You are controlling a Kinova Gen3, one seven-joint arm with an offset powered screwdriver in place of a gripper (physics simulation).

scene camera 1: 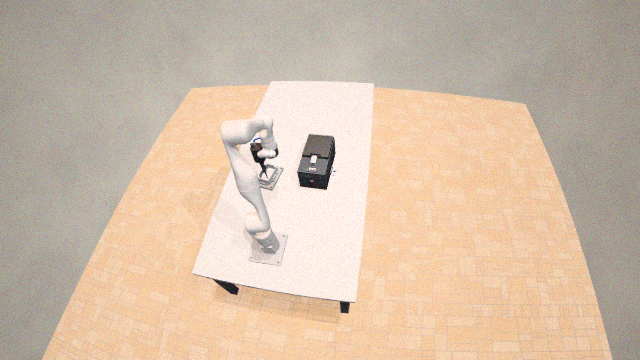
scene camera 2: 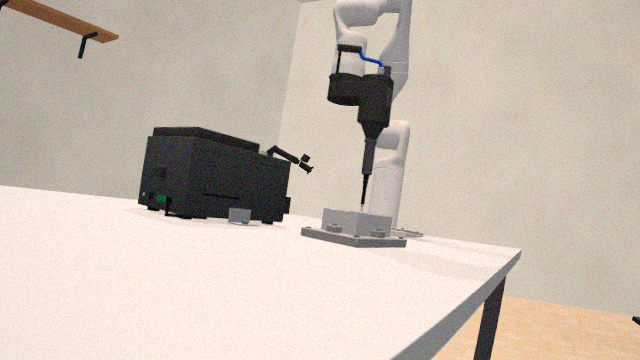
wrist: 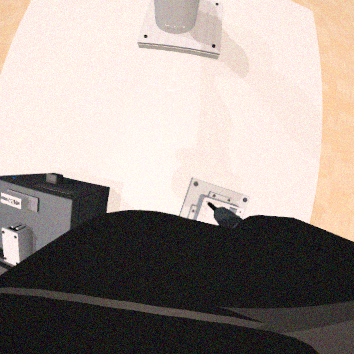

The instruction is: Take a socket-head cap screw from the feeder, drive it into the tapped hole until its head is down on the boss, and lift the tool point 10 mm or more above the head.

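Note:
My screwdriver (scene camera 1: 266, 175) (scene camera 2: 362, 204) (wrist: 209, 204) points down over the grey walled workpiece (scene camera 2: 342, 219) on its base plate (scene camera 1: 270, 187) (scene camera 2: 330, 237) (wrist: 188, 198). In the second scene view a small light piece, seemingly the cap screw (scene camera 2: 362, 208), shows at the end of the dark bit. Its lower end is level with the workpiece's top edge and partly hidden by the near wall. The tapped hole and boss cannot be made out, so contact cannot be told. The black screw feeder (scene camera 1: 317, 160) (scene camera 2: 215, 175) (wrist: 47, 220) stands apart from the workpiece.
The arm's mounting plate (scene camera 1: 257, 257) (wrist: 177, 46) is bolted near one end of the white table (scene camera 1: 325, 240) (scene camera 2: 150, 280) (wrist: 100, 110). A small grey block (scene camera 2: 239, 216) stands beside the feeder. A jointed black arm (scene camera 2: 286, 154) sticks out from the feeder's top. A wooden shelf (scene camera 2: 65, 21) is on the wall.

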